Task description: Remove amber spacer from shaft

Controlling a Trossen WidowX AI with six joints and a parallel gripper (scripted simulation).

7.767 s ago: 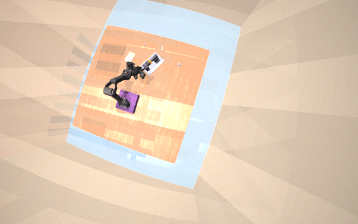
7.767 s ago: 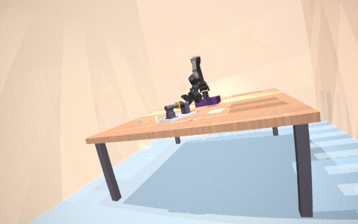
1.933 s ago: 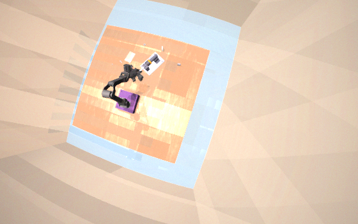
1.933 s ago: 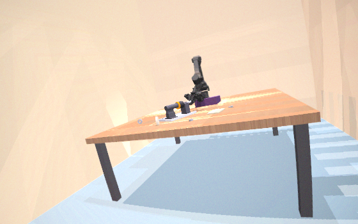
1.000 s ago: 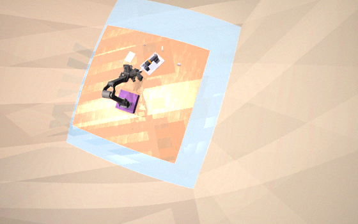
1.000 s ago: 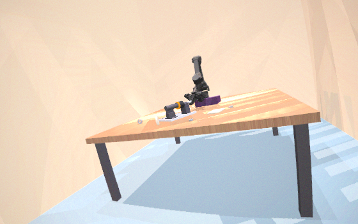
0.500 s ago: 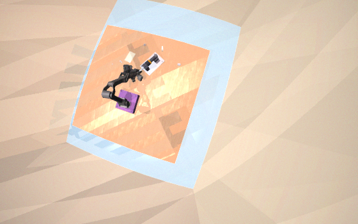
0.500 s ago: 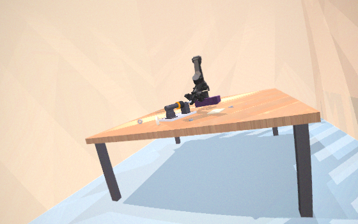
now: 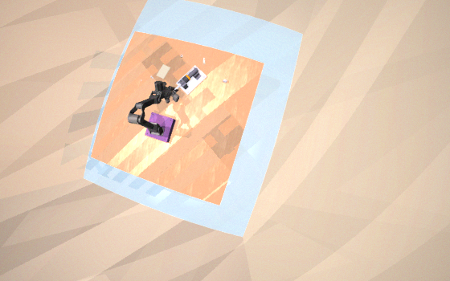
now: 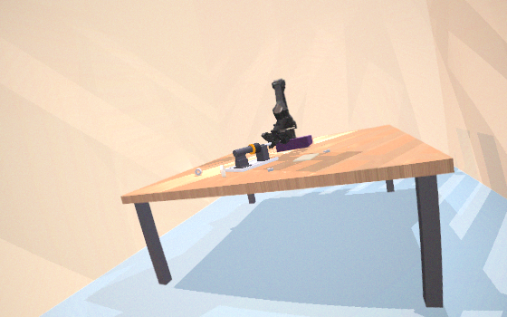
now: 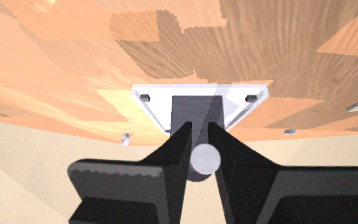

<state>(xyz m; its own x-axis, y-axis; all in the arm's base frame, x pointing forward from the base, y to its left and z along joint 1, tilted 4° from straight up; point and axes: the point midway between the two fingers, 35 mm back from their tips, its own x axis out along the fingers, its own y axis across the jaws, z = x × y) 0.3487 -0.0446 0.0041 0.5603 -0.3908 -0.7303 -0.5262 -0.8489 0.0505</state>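
The shaft is 4 cm ahead of my gripper tip, 3 cm to the right of it and 2 cm above it. Round my gripper tip: white peg (31 cm ahead, 14 cm to the right, 3 cm below); amber spacer (11 cm ahead, 7 cm to the right, 2 cm above); flat white sheet (20 cm to the left, 15 cm ahead, 5 cm below).
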